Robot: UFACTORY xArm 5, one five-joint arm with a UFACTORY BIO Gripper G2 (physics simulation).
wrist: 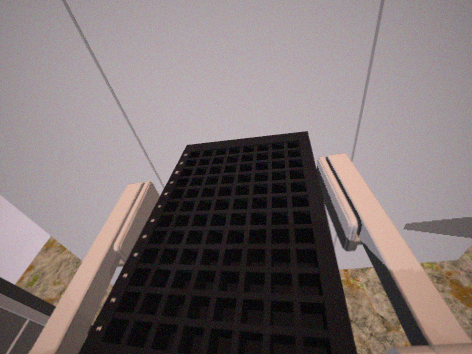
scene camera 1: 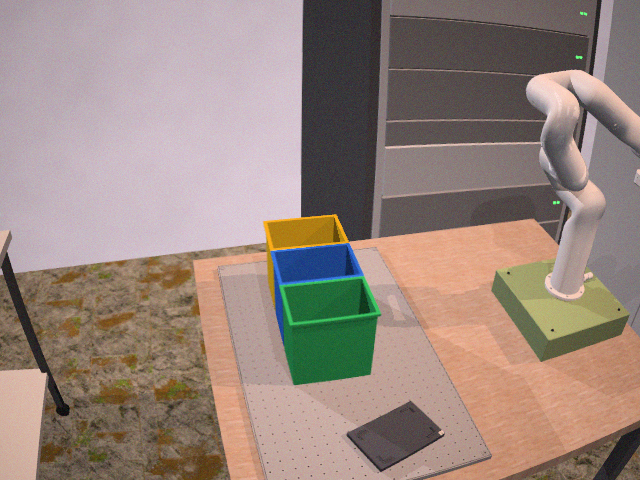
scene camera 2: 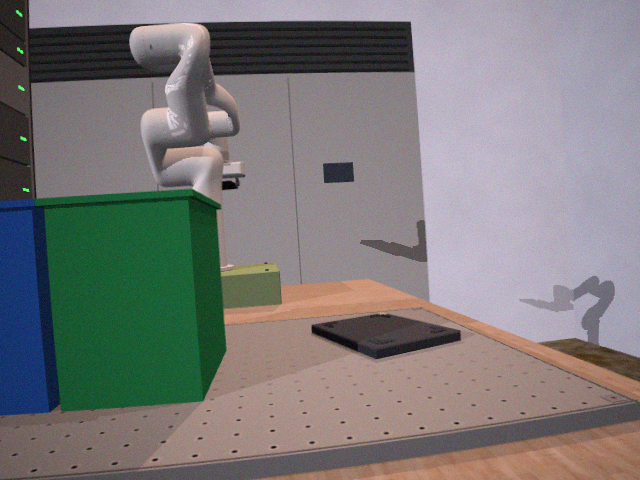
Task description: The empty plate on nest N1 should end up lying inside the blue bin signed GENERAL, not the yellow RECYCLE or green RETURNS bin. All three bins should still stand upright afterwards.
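Places are measured from the arm's base along level axes (x ahead, y left, z up), in metres.
Pixels of known places: hand, its tool point: (wrist: 232, 210); arm's base, origin of its link: (scene camera 1: 564, 287).
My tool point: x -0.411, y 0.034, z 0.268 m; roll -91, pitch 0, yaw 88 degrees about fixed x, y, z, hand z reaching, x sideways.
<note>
Ahead of a thing's pixels: the offset from my tool point to its top centre. Level surfaces: height alone.
My gripper (wrist: 237, 172) is shut on the black plate @[0.002 m ahead, 0.001 m right, 0.004 m up] (wrist: 225, 240), a grid of square wells whose long sides lie between the two fingers. In the wrist view they are seen against a grey wall, away from the bins. The plate cannot be clearly made out in either scene view. The blue bin @[1.073 m ahead, 0.168 m right, 0.148 m down] (scene camera 1: 316, 263) (scene camera 2: 18, 310) stands upright between the yellow bin @[1.063 m ahead, 0.298 m right, 0.148 m down] (scene camera 1: 305, 233) and the green bin @[1.084 m ahead, 0.038 m right, 0.148 m down] (scene camera 1: 333, 351) (scene camera 2: 121, 304), which also stand upright in scene camera 1. No signs on the bins are readable. A dark flat nest @[1.016 m ahead, 0.222 m left, 0.313 m down] (scene camera 1: 395, 435) (scene camera 2: 385, 333) holds no plate; its label is unreadable.
The bins and nest stand on a perforated board @[0.328 m down] (scene camera 1: 266, 413) (scene camera 2: 310, 413) on the wooden table @[0.341 m down] (scene camera 1: 465, 356). The arm's olive base block (scene camera 1: 527, 310) (scene camera 2: 251, 289) is at the table's right in scene camera 1. A rack cabinet (scene camera 1: 465, 98) stands behind the table.
</note>
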